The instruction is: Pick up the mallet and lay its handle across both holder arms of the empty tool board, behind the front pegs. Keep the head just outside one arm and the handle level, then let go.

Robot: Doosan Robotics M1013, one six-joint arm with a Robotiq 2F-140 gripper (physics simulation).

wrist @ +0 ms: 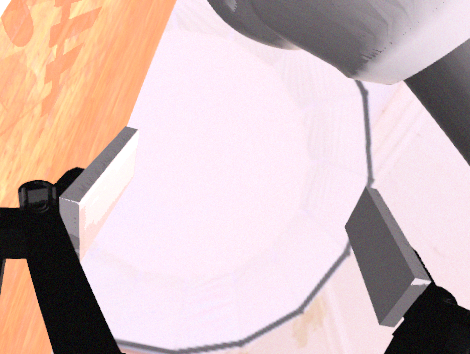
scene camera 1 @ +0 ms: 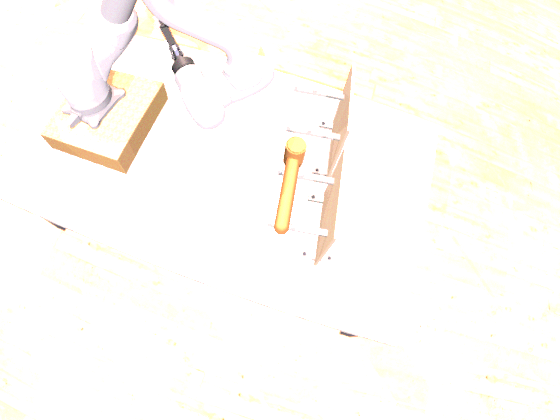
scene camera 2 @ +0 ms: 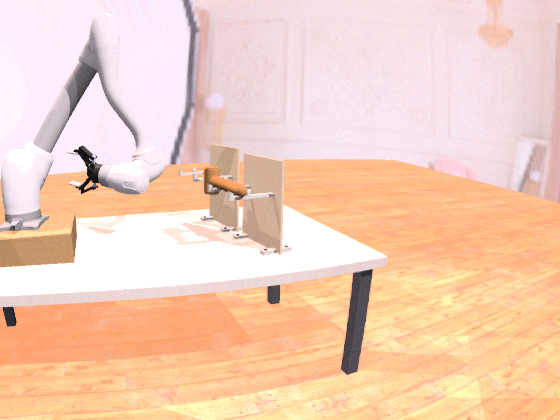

An orange mallet shows in scene camera 1 and in scene camera 2; in the wrist view it is out of frame. The same spot on the orange mallet: (scene camera 1: 295, 148) is (scene camera 2: 213, 167).
